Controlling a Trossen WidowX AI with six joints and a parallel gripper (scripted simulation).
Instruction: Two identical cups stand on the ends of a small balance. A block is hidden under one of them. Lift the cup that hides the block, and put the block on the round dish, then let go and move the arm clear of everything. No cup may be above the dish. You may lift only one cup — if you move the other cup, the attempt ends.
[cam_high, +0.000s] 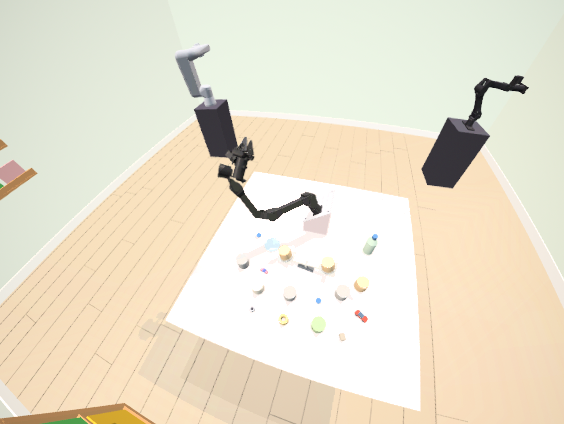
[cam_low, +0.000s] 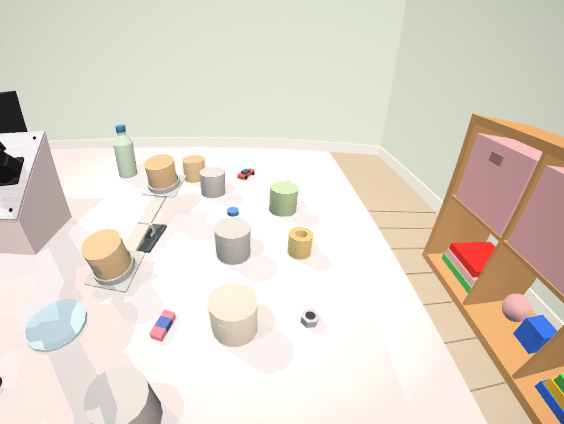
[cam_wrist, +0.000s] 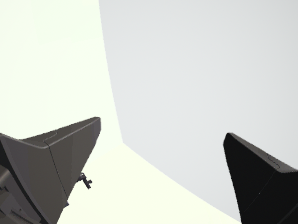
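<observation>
Now: the pale block 580 mm below my gripper tip, 280 mm ahead of it and 220 mm to the left of it. Also, from my gripper tip: pale blue round dish 620 mm below, 210 mm ahead, 110 mm to the left; then balance 590 mm below, 350 mm to the left, 310 mm ahead; then pink-blue eraser 620 mm below, 390 mm ahead, 110 mm to the left.
</observation>
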